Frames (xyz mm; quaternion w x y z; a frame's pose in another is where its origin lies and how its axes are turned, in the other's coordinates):
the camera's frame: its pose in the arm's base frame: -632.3 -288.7 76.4 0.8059 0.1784 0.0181 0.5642
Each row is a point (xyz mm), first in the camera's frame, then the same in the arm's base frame.
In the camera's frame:
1: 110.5 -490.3 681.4
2: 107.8 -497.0 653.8
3: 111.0 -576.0 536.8
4: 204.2 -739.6 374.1
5: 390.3 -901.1 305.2
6: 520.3 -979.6 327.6
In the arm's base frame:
1: 7.6 -516.4 582.0
2: 6.3 -513.6 553.6
3: 51.8 -503.0 420.4
4: 195.8 -423.2 233.8
5: 393.3 -282.8 151.6
6: 516.4 -193.2 170.8

